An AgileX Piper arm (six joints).
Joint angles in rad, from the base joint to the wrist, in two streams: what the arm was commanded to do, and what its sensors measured. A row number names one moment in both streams.
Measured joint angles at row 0: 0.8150 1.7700 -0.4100 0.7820 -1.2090 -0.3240
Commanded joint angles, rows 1 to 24: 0.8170 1.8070 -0.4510 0.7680 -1.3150 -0.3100; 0.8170 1.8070 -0.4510 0.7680 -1.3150 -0.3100; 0.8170 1.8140 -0.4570 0.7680 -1.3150 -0.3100; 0.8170 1.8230 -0.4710 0.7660 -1.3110 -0.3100; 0.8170 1.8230 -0.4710 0.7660 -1.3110 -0.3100; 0.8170 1.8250 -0.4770 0.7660 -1.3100 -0.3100; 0.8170 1.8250 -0.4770 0.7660 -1.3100 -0.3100; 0.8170 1.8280 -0.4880 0.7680 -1.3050 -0.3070; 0.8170 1.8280 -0.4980 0.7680 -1.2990 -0.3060; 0.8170 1.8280 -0.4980 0.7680 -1.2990 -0.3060; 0.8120 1.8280 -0.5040 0.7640 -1.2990 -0.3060; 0.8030 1.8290 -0.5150 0.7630 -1.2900 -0.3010; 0.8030 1.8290 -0.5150 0.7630 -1.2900 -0.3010; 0.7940 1.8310 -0.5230 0.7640 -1.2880 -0.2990; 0.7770 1.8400 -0.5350 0.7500 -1.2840 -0.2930; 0.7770 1.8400 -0.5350 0.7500 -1.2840 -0.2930; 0.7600 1.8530 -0.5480 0.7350 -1.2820 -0.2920; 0.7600 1.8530 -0.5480 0.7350 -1.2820 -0.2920; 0.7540 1.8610 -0.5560 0.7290 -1.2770 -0.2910; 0.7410 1.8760 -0.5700 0.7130 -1.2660 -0.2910; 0.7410 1.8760 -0.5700 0.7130 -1.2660 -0.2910; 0.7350 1.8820 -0.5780 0.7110 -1.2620 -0.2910; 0.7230 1.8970 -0.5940 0.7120 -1.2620 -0.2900; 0.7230 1.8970 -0.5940 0.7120 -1.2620 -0.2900
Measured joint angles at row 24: 0.7410 1.8830 -0.5700 0.7270 -1.2100 -0.2990
